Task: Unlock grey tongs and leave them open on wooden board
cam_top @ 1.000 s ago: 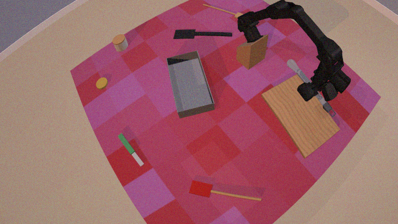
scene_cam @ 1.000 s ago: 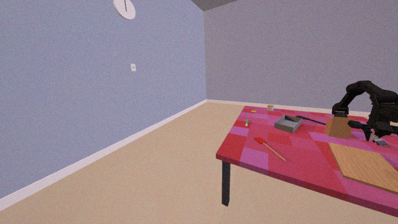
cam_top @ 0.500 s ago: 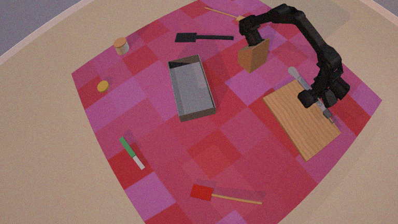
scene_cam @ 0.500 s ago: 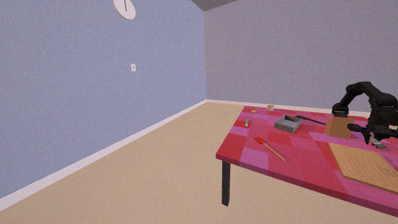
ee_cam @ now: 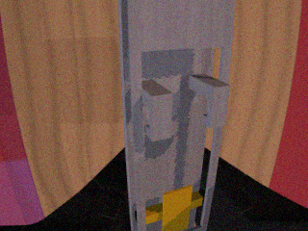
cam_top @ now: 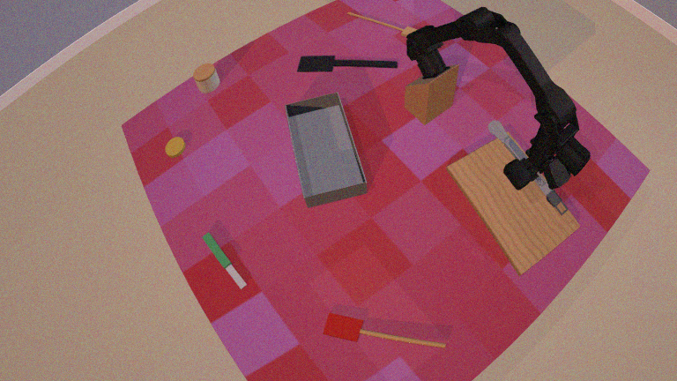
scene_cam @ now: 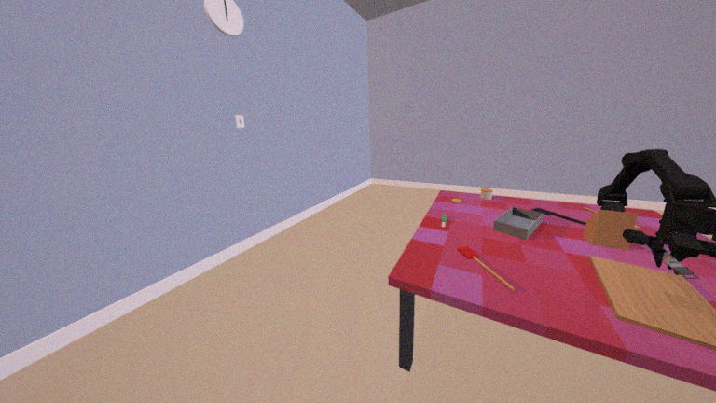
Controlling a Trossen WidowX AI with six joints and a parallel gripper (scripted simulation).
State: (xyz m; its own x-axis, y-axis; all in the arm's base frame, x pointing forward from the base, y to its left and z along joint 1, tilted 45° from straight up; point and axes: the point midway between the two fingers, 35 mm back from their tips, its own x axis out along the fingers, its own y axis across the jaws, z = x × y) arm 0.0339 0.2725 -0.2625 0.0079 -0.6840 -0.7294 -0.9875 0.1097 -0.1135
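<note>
Right now the wooden board is 100 mm below my gripper tip. Also, from my gripper tip: yellow lock piece: 40 mm above; then red spatula: 510 mm ahead, 20 mm to the left, 110 mm below; then grey roasting tin: 310 mm ahead, 450 mm to the right, 80 mm below.
</note>
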